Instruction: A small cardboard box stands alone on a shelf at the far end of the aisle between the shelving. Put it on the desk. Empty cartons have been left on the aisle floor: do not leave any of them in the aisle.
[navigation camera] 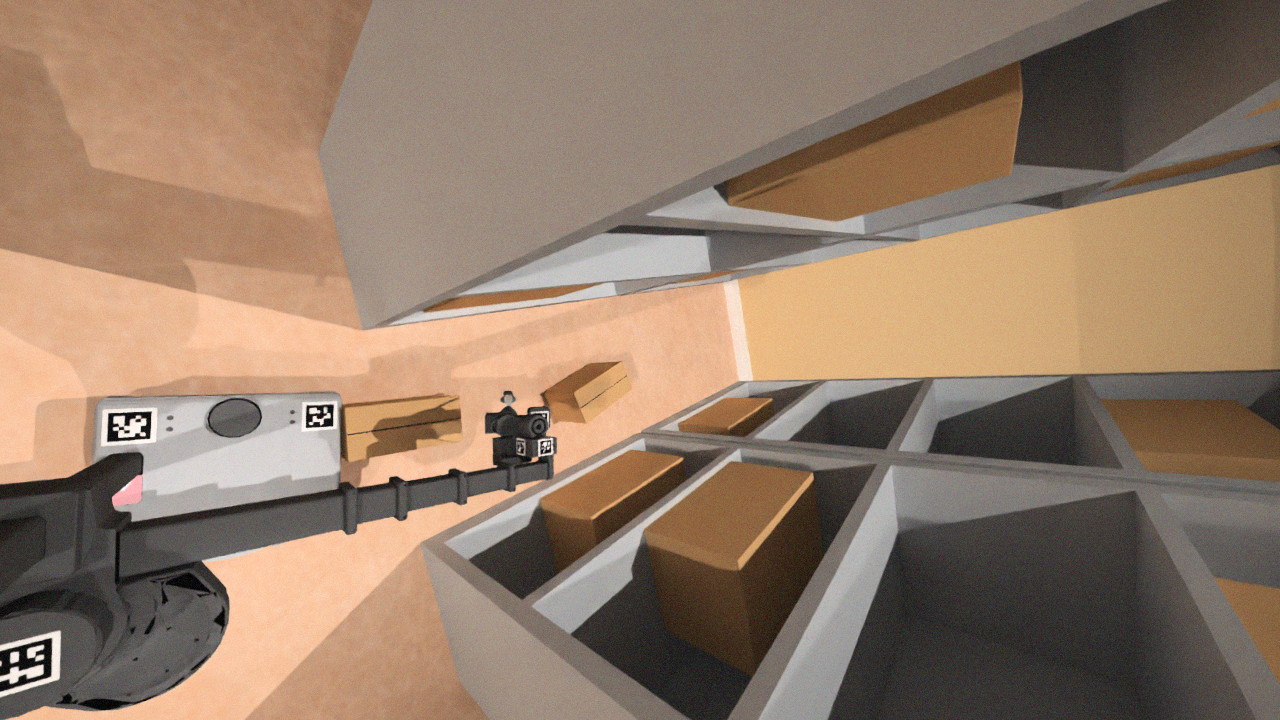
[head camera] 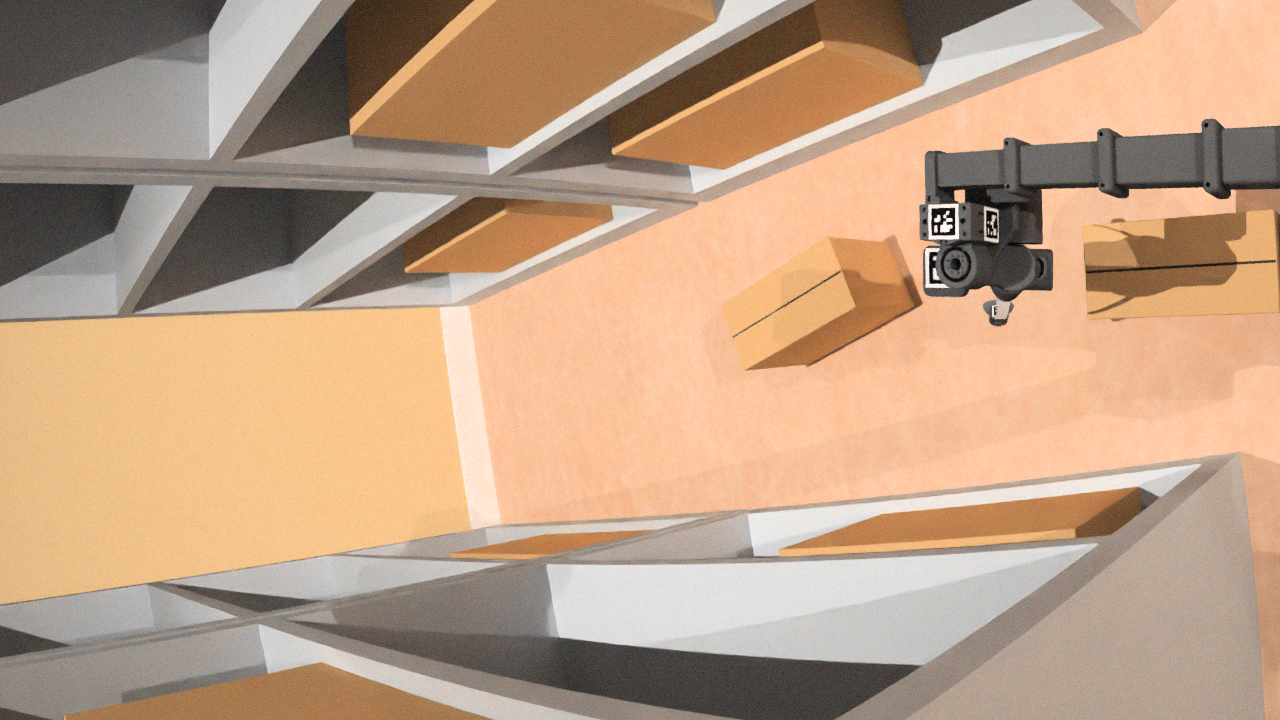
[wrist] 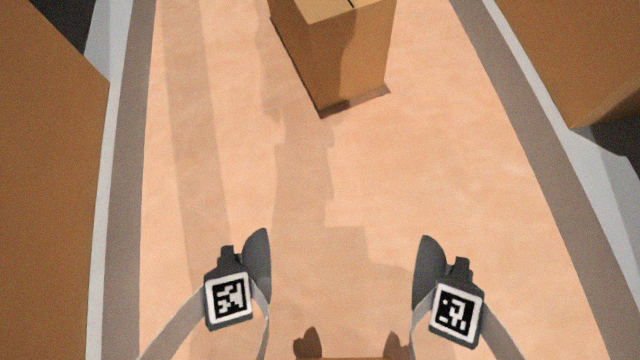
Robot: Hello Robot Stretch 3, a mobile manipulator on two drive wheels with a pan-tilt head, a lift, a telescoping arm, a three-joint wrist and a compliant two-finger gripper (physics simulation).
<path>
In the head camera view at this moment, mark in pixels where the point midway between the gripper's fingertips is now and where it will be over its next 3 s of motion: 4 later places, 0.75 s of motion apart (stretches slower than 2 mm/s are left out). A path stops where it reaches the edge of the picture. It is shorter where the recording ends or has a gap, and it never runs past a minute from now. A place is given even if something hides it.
My gripper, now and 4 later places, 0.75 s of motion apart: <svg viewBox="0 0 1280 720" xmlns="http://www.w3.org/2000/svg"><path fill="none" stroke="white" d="M997 273L1112 311L1111 358L1115 359L1132 356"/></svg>
</path>
